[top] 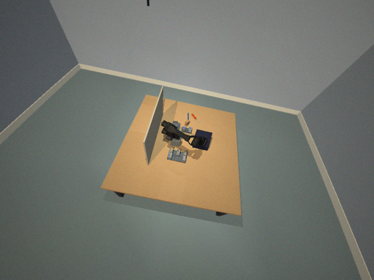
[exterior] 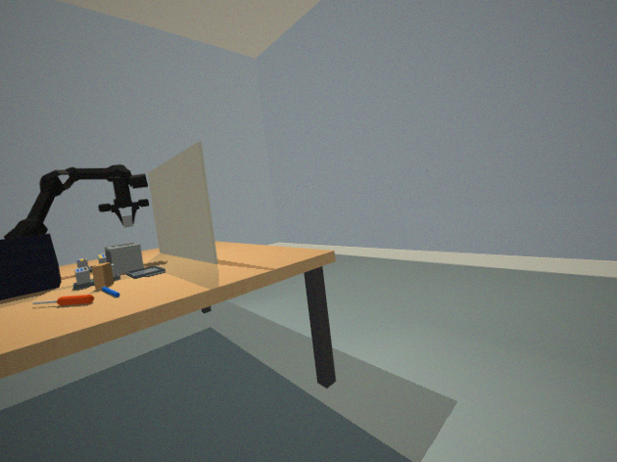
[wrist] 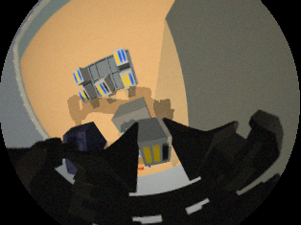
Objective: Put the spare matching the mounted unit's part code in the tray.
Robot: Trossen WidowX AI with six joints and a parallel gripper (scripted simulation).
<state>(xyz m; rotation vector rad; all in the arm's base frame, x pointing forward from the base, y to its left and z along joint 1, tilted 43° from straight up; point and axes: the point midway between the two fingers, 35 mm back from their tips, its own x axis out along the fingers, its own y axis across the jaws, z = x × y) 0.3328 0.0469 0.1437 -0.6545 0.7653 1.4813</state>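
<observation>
My gripper tip is 28 cm to the left of the dark-rimmed flat tray, 18 cm above it and 2 cm short of it. Round my gripper tip: blue marker: 50 cm to the right, 18 cm below, 8 cm behind; then beige panel: 19 cm ahead, 6 cm to the right, 4 cm above; then mounted unit: 13 cm below, 9 cm to the right, 4 cm behind.
</observation>
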